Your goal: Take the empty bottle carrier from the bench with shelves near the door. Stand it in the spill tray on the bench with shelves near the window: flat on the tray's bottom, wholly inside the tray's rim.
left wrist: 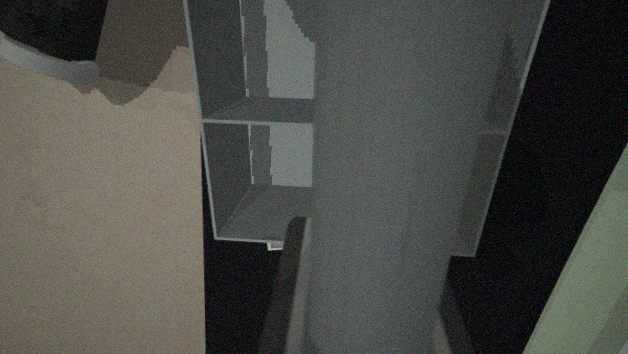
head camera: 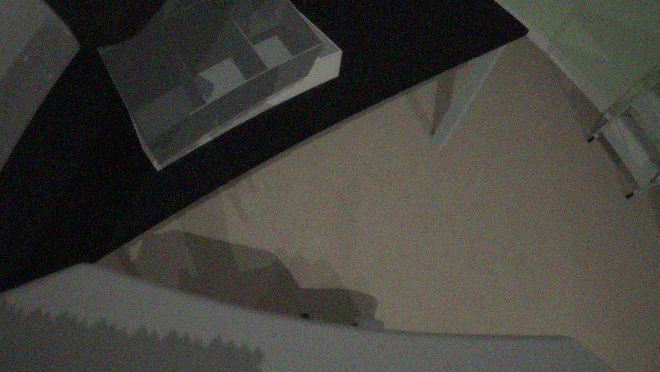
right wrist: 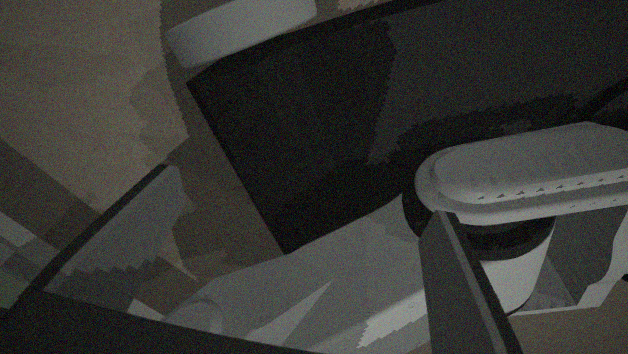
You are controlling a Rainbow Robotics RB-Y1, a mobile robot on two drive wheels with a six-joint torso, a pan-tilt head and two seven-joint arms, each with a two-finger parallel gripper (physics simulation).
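Frame: origin at the robot's base, x left, y back, z up, level; centimetres.
Seen in the pictures: right gripper, fingertip midpoint: (right wrist: 303, 205).
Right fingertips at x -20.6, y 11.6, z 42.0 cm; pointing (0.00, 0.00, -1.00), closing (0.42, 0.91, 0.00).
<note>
Pixels of each thing's top centre, then the offset from my right fingertips to it. "spot": a spot on its surface instead. Level surfaces: height alone.
- grey bottle carrier, surface spot: (left wrist: 365, 150) spot: dx +18.1, dy -56.1, dz +71.9 cm
- pale spill tray, top centre: (left wrist: 406, 98) (head camera: 213, 46) dx +22.0, dy -74.1, dz +41.9 cm
- black bench top, surface height: dz +34.3 cm
- pale bench leg, surface spot: (head camera: 465, 100) spot: dx -63.6, dy -82.8, dz -5.5 cm
The grey bottle carrier (head camera: 250, 95) (left wrist: 365, 150), with empty compartments, is roughly lined up with the pale spill tray (head camera: 327, 67) (left wrist: 274, 246) on the black bench top (head camera: 380, 70) (left wrist: 560, 125). It covers most of the tray; the tray's wall shows along the near side and at the right corner in the head view. Whether the carrier's base touches the tray's bottom is hidden. My left gripper (left wrist: 355, 238) is shut on the carrier's tall middle panel. My right gripper (right wrist: 303, 205) is open, away from the carrier, with nothing between its fingers.
A pale bench leg (head camera: 465, 100) stands under the bench edge. A green panel (head camera: 590, 50) and a metal-framed stand (head camera: 630, 145) are at the right of the head view. Pale arm parts (head camera: 350, 350) cross its bottom. A dark surface (right wrist: 300, 125) lies beyond the right fingers.
</note>
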